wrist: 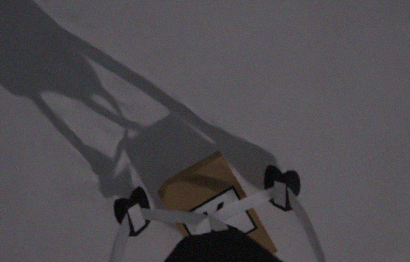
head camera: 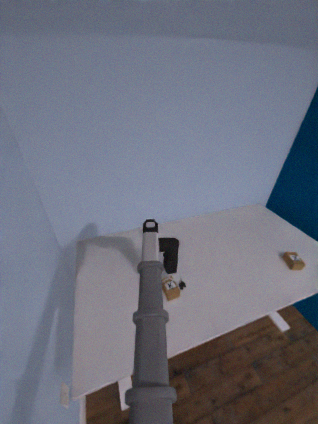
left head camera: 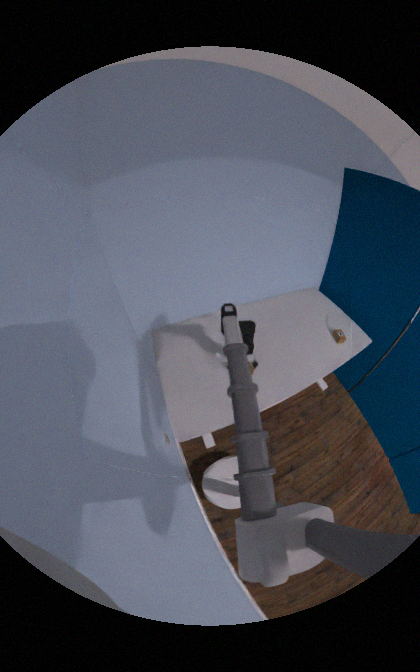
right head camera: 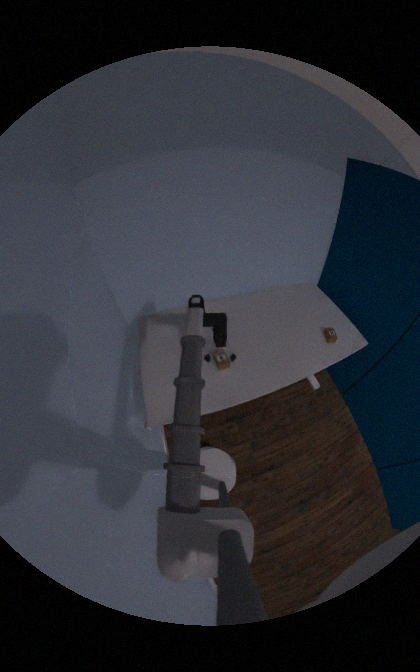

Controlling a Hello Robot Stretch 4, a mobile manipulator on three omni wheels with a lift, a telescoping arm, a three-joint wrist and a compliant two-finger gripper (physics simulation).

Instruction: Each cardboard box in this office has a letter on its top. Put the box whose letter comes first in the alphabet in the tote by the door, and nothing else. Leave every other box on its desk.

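Places are measured from the robot's base along level axes (x right, y ahead, z up), in millimetres.
Where they show: gripper, between the fingertips: (wrist: 207, 191) (head camera: 168, 288).
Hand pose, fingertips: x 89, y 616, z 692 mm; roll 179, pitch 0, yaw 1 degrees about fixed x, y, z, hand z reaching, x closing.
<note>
Each offset is from my fingertips to the top centre of the thing. "pt": to the spot under its first point. Level surfaces: height alone.
A cardboard box with a K on its top {pt dy -42, dx +9, dz +50 mm} (head camera: 171, 290) (left head camera: 251, 369) (right head camera: 222, 362) (wrist: 192, 185) sits on the white desk {dz +0 mm} (head camera: 235, 240) (left head camera: 295, 325) (right head camera: 270, 320). In the wrist view the gripper's pale links partly cover its letter. My gripper (right head camera: 220, 357) (wrist: 207, 191) is open, with one dark fingertip on each side of this box and space between each fingertip and the box. A second cardboard box {dy +138, dx +735, dz +50 mm} (head camera: 294, 261) (left head camera: 339, 336) (right head camera: 330, 335) sits near the desk's right end; its letter is too blurred to read. The tote does not show.
My extended arm (head camera: 151, 345) (left head camera: 250, 450) (right head camera: 186, 440) reaches over the desk. Pale walls stand behind and left of the desk, a blue wall (left head camera: 380, 275) (right head camera: 375, 260) at its right. A white round object (left head camera: 220, 482) (right head camera: 217, 470) stands on the wooden floor beside the arm.
</note>
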